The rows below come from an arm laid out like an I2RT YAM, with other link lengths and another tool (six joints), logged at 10 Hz.
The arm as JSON. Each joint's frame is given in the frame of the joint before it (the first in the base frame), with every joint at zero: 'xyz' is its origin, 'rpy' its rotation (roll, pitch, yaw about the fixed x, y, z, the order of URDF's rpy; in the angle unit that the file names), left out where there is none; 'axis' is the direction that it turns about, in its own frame. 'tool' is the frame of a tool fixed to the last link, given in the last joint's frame.
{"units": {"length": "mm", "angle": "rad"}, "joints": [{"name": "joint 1", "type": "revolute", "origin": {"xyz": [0.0, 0.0, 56.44], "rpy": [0.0, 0.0, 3.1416]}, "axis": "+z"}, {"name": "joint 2", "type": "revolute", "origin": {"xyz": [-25.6, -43.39, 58.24], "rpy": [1.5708, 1.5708, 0.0]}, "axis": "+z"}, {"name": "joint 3", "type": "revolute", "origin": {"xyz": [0.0, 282.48, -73.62], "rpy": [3.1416, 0.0, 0.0]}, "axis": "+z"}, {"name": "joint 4", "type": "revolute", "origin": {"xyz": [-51.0, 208.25, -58.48], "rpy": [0.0, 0.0, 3.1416]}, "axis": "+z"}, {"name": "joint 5", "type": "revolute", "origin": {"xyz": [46.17, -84.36, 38.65], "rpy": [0.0, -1.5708, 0.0]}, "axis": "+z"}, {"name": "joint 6", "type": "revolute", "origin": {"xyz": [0.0, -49.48, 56.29], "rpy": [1.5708, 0.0, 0.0]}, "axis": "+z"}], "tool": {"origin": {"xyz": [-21.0, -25.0, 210.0], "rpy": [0.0, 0.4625, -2.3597]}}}
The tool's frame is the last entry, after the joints.
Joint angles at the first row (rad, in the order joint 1, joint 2, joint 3, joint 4, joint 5, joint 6):
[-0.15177, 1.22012, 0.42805, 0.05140, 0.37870, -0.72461]
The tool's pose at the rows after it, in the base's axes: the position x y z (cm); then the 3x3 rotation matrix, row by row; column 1 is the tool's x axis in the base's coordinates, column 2 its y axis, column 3 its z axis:
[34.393 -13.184 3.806], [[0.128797 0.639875 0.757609], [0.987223 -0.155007 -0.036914], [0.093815 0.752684 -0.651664]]
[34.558 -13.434 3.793], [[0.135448 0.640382 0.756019], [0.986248 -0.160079 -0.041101], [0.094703 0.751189 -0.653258]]
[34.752 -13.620 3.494], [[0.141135 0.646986 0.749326], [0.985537 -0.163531 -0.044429], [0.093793 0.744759 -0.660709]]
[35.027 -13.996 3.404], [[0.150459 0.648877 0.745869], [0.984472 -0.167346 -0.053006], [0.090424 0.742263 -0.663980]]
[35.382 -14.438 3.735], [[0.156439 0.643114 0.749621], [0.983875 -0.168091 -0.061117], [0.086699 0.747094 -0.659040]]
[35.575 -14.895 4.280], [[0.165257 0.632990 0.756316], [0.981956 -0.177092 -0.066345], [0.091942 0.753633 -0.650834]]
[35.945 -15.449 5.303], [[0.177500 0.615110 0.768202], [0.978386 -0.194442 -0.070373], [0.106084 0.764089 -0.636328]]
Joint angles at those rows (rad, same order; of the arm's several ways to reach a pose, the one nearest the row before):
[-0.15615, 1.23154, 0.44159, 0.05145, 0.38036, -0.72412]
[-0.16258, 1.24466, 0.45072, 0.05295, 0.37988, -0.72337]
[-0.16494, 1.26935, 0.45995, 0.05826, 0.38247, -0.72248]
[-0.17032, 1.29248, 0.47183, 0.06550, 0.38751, -0.72251]
[-0.18055, 1.30256, 0.48463, 0.07182, 0.38734, -0.72800]
[-0.19750, 1.29855, 0.50041, 0.06262, 0.37846, -0.72865]
[-0.22032, 1.28945, 0.53309, 0.03599, 0.36238, -0.72270]

